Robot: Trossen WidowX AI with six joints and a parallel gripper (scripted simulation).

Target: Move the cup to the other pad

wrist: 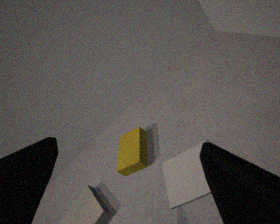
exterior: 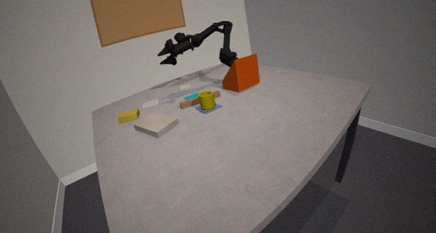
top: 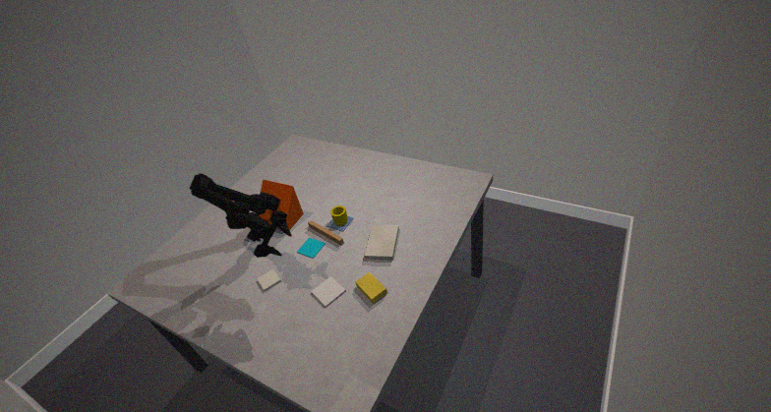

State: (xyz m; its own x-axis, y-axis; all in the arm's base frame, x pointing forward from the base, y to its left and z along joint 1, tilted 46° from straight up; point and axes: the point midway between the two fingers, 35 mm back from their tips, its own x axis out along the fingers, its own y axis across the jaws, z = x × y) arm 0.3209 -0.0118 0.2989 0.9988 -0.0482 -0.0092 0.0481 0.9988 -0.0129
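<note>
Now: the yellow-olive cup 350 mm to the left of my gripper tip, 200 mm below it and 100 mm behind it. The rest, counted from my gripper tip: teal pad (240 mm below, 160 mm to the left, 110 mm behind); then small cream block (230 mm below, 140 mm behind, 60 mm to the right); then white tile (230 mm below, 120 mm ahead, 30 mm to the left).
</note>
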